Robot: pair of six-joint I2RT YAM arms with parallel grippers.
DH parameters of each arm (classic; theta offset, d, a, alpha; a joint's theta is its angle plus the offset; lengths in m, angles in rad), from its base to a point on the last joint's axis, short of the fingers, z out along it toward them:
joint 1: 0 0.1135 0.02 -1.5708
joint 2: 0 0 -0.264 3.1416
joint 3: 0.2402 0 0.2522 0
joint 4: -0.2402 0 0.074 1.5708
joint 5: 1.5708 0 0 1.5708
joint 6: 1.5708 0.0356 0 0
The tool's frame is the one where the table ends.
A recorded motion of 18 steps. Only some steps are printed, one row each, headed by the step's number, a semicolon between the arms.
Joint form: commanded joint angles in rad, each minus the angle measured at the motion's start. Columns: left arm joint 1, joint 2, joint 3, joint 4, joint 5, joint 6; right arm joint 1, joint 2, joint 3, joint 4, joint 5, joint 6.
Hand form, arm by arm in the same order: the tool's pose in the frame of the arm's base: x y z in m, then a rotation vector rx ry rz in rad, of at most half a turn. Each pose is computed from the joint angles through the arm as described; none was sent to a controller.
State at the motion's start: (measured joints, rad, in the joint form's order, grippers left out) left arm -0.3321 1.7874 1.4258 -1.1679 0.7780 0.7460; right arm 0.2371 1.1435 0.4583 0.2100 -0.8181 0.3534
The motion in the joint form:
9: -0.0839 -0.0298 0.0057 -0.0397 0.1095 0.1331; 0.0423 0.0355 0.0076 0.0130 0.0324 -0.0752
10: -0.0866 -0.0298 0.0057 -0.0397 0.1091 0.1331; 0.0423 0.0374 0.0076 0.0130 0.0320 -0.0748
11: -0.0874 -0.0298 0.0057 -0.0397 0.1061 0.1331; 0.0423 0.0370 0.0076 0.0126 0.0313 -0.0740
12: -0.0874 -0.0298 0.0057 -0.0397 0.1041 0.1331; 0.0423 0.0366 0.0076 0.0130 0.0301 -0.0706
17: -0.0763 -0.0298 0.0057 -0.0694 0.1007 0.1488; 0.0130 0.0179 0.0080 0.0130 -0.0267 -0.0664
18: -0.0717 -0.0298 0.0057 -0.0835 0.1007 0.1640; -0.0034 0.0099 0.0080 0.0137 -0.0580 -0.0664
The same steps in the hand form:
9: 0.2851 -0.1561 0.2549 1.6151 2.0967 -1.2132; 0.2153 0.0880 0.1959 -0.5073 2.0356 1.1472
10: 0.2847 -0.1569 0.2548 1.6186 2.0954 -1.2136; 0.2154 0.0880 0.1956 -0.5066 2.0376 1.1482
11: 0.2846 -0.1571 0.2548 1.6210 2.0969 -1.2102; 0.2154 0.0880 0.1956 -0.5063 2.0378 1.1494
12: 0.2846 -0.1570 0.2547 1.6219 2.0982 -1.2077; 0.2153 0.0880 0.1957 -0.5040 2.0383 1.1524
17: 0.2837 -0.1526 0.2546 1.6208 2.1173 -1.2140; 0.2147 0.0823 0.2005 -0.5131 2.0091 1.1911
18: 0.2832 -0.1508 0.2546 1.6270 2.1167 -1.2170; 0.2145 0.0792 0.2026 -0.5201 1.9934 1.2106

